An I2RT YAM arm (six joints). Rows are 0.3 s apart.
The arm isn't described. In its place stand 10 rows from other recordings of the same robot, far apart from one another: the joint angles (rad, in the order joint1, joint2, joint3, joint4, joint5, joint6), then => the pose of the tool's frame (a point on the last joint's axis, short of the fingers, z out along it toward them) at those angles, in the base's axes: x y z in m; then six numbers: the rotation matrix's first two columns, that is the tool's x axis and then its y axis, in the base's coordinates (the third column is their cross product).
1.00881, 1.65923, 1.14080, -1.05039, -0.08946, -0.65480 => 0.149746, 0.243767, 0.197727, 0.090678, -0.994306, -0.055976, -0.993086, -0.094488, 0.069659
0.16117, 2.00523, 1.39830, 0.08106, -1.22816, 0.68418 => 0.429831, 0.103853, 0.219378, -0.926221, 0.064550, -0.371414, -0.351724, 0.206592, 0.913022
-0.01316, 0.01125, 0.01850, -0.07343, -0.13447, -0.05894 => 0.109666, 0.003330, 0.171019, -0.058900, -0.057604, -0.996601, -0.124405, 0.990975, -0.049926
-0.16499, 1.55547, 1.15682, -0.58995, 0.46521, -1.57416 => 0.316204, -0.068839, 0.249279, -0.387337, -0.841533, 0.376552, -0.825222, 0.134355, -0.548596
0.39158, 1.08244, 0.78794, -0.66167, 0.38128, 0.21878 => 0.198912, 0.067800, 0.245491, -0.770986, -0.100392, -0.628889, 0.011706, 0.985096, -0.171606
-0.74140, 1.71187, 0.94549, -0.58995, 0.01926, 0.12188 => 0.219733, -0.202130, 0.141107, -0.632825, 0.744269, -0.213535, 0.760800, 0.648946, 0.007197
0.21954, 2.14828, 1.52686, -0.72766, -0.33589, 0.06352 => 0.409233, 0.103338, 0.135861, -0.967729, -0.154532, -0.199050, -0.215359, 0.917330, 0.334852
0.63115, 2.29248, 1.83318, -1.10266, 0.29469, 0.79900 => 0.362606, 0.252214, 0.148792, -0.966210, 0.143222, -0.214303, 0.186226, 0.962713, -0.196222
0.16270, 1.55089, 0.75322, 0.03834, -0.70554, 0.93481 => 0.294390, 0.071718, 0.174397, -0.876079, 0.476811, -0.071673, 0.197615, 0.490658, 0.848648
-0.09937, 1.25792, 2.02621, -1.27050, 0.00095, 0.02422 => 0.168454, -0.016828, 0.525325, -0.476426, 0.071837, -0.876275, 0.111606, 0.993535, 0.020770
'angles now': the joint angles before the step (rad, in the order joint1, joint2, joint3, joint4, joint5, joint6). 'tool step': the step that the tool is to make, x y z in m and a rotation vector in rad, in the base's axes. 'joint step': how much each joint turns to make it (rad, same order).
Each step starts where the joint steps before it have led.
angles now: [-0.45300, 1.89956, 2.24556, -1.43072, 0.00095, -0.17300]
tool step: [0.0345, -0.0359, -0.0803, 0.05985, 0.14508, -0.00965]
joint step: [-0.04161, 0.13905, -0.12333, 0.10598, -0.00076, -0.03436]
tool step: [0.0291, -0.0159, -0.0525, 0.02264, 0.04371, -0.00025]
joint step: [-0.00034, 0.13018, -0.00691, 0.08787, 0.00076, -0.00034]
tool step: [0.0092, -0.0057, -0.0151, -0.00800, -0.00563, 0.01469]
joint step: [-0.00144, 0.03844, 0.00024, 0.04696, -0.00035, -0.01670]
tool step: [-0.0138, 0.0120, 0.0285, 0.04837, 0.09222, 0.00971]
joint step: [0.00911, -0.00024, 0.12613, -0.23050, 0.00074, -0.00081]
